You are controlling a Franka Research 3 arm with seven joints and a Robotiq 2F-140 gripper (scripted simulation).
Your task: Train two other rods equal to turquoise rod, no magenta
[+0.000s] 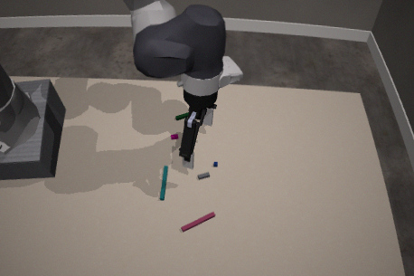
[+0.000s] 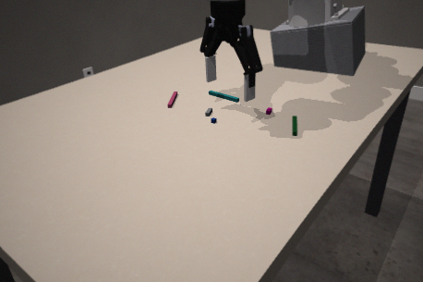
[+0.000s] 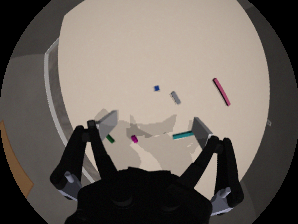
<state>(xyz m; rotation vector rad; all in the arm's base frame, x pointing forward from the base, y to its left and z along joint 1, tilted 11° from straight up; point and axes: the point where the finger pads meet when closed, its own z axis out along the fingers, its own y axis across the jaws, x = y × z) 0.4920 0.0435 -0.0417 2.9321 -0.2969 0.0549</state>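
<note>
Now: the blue rod 50 mm ahead of my hand, 10 mm to the right of it and 80 mm below it. The rest, counted from my hand: turquoise rod: 80 mm behind, 90 mm to the right, 80 mm below; magenta rod: 80 mm behind, 70 mm to the left, 80 mm below; grey rod: 20 mm ahead, 50 mm to the right, 80 mm below.
</note>
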